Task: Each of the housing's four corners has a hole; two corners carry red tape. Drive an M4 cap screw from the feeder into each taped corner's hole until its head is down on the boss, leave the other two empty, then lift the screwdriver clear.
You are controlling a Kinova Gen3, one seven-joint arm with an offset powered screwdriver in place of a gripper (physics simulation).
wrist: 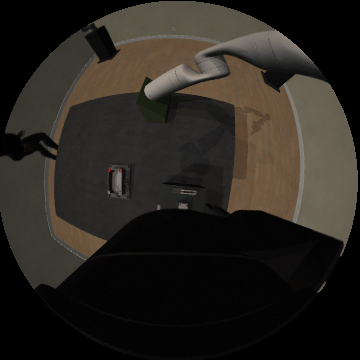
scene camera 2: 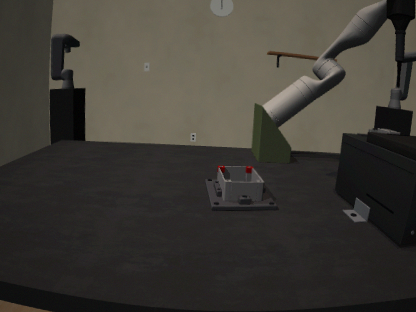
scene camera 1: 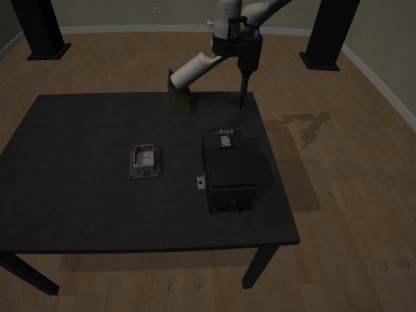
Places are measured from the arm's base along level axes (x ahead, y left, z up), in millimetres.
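Pixels of known places: hand, tool point: (wrist: pixel 206 203) (scene camera 2: pixel 398 87) (scene camera 1: pixel 240 110); arm's base, link origin: (wrist: pixel 152 91) (scene camera 2: pixel 268 118) (scene camera 1: pixel 176 82).
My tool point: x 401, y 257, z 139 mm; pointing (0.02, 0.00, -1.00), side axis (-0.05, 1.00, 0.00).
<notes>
Ahead of a thing's pixels: the offset from my tool point to its top centre. "spot": to the spot under its first point.
The light grey housing @(22 mm ahead, 370 mm right, 220 mm down) (scene camera 1: pixel 145 159) (scene camera 2: pixel 245 191) (wrist: pixel 117 183) sits upright on a dark fixture plate @(22 mm ahead, 370 mm right, 260 mm down) (scene camera 1: pixel 136 173) (scene camera 2: pixel 227 205). Red tape @(spot: 31 mm back, 346 mm right, 222 mm down) (scene camera 1: pixel 151 146) (scene camera 2: pixel 249 170) (wrist: pixel 120 170) marks one corner and more red tape @(26 mm back, 409 mm right, 220 mm down) (scene camera 1: pixel 136 147) (scene camera 2: pixel 222 169) (wrist: pixel 110 170) the other, both on the side toward the arm's base. The holes are too small to read. The black feeder @(116 mm ahead, 41 mm right, 97 mm down) (scene camera 1: pixel 231 170) (scene camera 2: pixel 372 182) stands right of the housing, with a pale strip @(10 mm back, 40 mm right, 103 mm down) (scene camera 1: pixel 226 131) (wrist: pixel 188 192) at its far end. My screwdriver (scene camera 1: pixel 241 108) (scene camera 2: pixel 398 86) points straight down, raised and apart from feeder and housing; no screw can be made out at its tip.
The green wedge mount (scene camera 1: pixel 180 101) (scene camera 2: pixel 270 144) (wrist: pixel 154 109) carries the arm's base at the table's far edge. A small pale bracket (scene camera 1: pixel 201 183) (scene camera 2: pixel 354 215) (wrist: pixel 159 207) lies at the feeder's left side. The tool's black body fills the lower wrist view.
</notes>
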